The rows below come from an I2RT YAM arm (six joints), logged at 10 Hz.
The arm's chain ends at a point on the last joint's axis. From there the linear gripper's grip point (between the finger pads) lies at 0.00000 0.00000 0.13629 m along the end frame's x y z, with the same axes.
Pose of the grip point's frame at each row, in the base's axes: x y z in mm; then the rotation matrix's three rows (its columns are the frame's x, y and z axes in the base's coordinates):
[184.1, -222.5, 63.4], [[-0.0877, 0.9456, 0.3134], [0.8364, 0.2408, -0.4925], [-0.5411, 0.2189, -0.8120]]
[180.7, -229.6, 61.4], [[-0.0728, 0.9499, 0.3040], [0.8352, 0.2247, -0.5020], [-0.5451, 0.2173, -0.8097]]
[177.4, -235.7, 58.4], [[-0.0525, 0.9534, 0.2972], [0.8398, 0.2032, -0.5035], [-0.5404, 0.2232, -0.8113]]
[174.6, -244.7, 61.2], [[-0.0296, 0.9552, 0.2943], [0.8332, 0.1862, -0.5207], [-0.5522, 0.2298, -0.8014]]
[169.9, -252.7, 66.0], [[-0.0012, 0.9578, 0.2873], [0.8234, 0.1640, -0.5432], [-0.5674, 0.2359, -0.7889]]
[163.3, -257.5, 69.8], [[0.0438, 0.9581, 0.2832], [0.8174, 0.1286, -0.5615], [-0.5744, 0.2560, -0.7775]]
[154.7, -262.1, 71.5], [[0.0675, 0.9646, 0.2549], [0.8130, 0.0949, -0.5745], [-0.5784, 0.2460, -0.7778]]
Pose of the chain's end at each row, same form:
[141.4, -155.4, 174.1], [[-0.0877, 0.9456, 0.3134], [0.8364, 0.2408, -0.4925], [-0.5411, 0.2189, -0.8120]]
[139.3, -161.2, 171.8], [[-0.0728, 0.9499, 0.3040], [0.8352, 0.2247, -0.5020], [-0.5451, 0.2173, -0.8097]]
[136.9, -167.1, 169.0], [[-0.0525, 0.9534, 0.2972], [0.8398, 0.2032, -0.5035], [-0.5404, 0.2232, -0.8113]]
[134.5, -173.7, 170.4], [[-0.0296, 0.9552, 0.2943], [0.8332, 0.1862, -0.5207], [-0.5522, 0.2298, -0.8014]]
[130.7, -178.7, 173.5], [[-0.0012, 0.9578, 0.2873], [0.8234, 0.1640, -0.5432], [-0.5674, 0.2359, -0.7889]]
[124.7, -181.0, 175.8], [[0.0438, 0.9581, 0.2832], [0.8174, 0.1286, -0.5615], [-0.5744, 0.2560, -0.7775]]
[120.0, -183.8, 177.5], [[0.0675, 0.9646, 0.2549], [0.8130, 0.0949, -0.5745], [-0.5784, 0.2460, -0.7778]]

